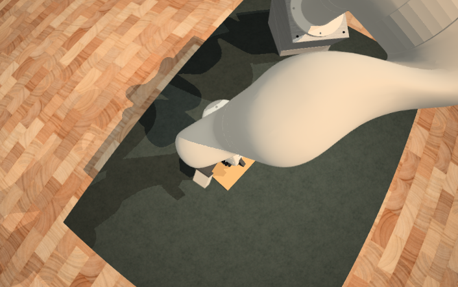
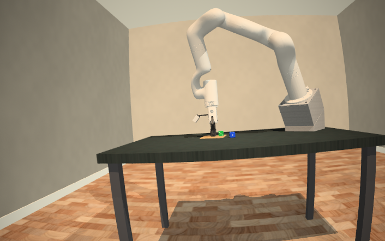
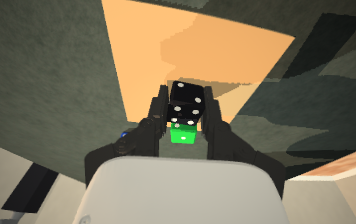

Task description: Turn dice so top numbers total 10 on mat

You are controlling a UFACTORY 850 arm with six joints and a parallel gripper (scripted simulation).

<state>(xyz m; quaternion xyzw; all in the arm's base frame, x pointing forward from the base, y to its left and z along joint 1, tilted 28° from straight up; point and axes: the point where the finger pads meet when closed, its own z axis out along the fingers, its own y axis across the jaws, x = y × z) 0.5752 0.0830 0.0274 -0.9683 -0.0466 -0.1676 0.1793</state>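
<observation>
Right now the black die is 1 cm below my hand. Round my hand: green die: 4 cm behind, 1 cm to the right, 1 cm below; then blue die: 12 cm behind, 7 cm to the left, 2 cm below; then orange mat: 3 cm below.
</observation>
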